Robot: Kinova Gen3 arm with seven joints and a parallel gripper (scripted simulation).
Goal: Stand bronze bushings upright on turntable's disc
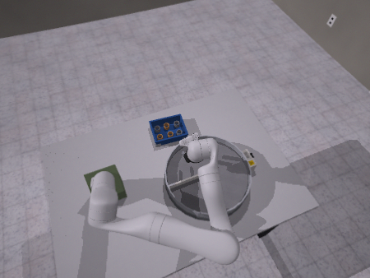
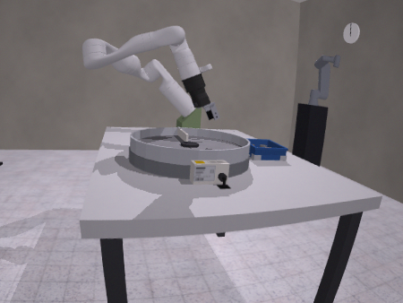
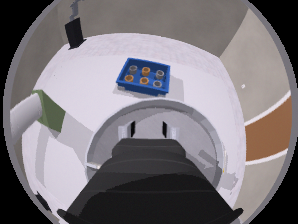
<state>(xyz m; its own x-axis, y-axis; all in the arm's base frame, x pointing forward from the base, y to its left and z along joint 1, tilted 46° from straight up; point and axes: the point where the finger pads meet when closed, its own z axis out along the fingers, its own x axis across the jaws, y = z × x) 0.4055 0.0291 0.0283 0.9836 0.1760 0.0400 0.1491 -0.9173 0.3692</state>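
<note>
The crate is 30 mm behind my hand, 240 mm to the left of it and 140 mm below it. Also, from my hand: turntable (80 mm ahead, 100 mm to the right, 110 mm below); turntable disc (70 mm ahead, 100 mm to the right, 110 mm below).
</note>
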